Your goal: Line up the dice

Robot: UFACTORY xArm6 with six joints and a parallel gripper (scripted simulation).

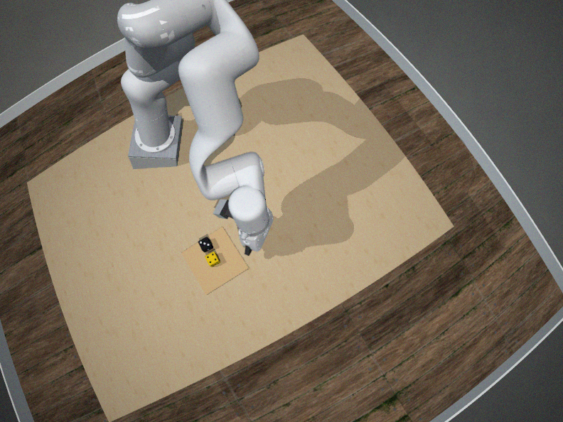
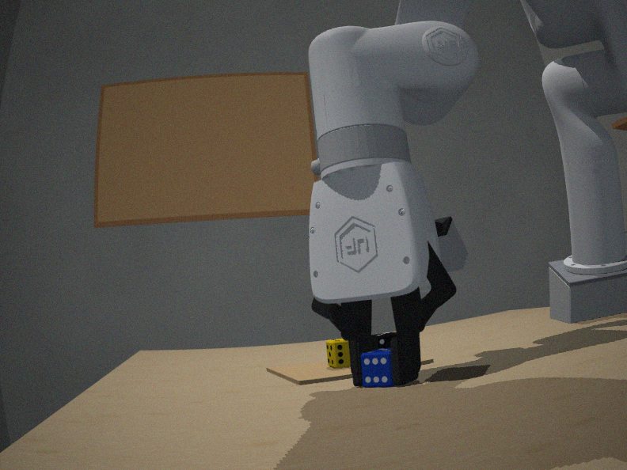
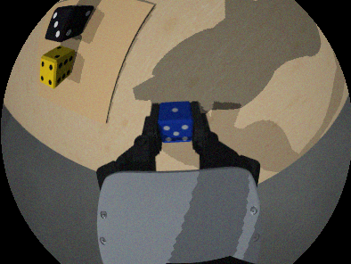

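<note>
My gripper is now 140 mm to the left of the yellow die and 20 mm short of it. The rest, counted from my hand: thin tan mat: 140 mm to the right, 20 mm below, 20 mm ahead; blue die: 10 mm below; black die: 150 mm to the right, 30 mm behind.
</note>
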